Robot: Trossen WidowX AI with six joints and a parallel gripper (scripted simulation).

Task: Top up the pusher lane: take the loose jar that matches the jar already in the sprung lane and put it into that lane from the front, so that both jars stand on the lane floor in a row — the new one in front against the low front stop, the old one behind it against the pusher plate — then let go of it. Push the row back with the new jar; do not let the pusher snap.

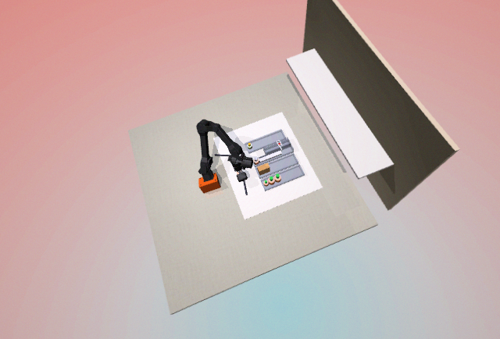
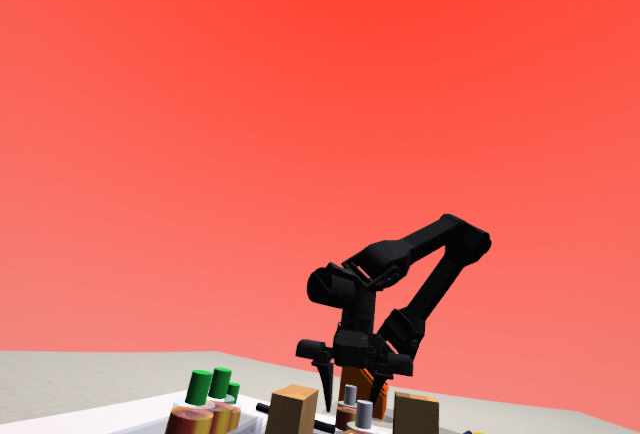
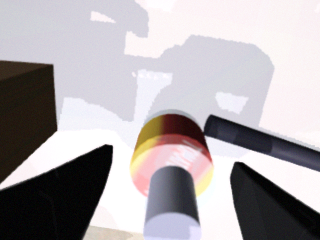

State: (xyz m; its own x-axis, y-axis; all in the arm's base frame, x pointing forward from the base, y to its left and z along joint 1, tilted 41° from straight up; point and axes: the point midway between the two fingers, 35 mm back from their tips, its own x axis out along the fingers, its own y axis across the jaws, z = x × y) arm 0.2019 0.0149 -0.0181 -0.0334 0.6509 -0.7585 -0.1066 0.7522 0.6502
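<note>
My gripper tip is 100 mm to the right of the wooden block and 10 mm below it. Also, from my gripper tip: white shelf: 640 mm ahead, 340 mm above, 90 mm to the left; then pusher: 230 mm ahead, 80 mm to the left, 20 mm above.
</note>
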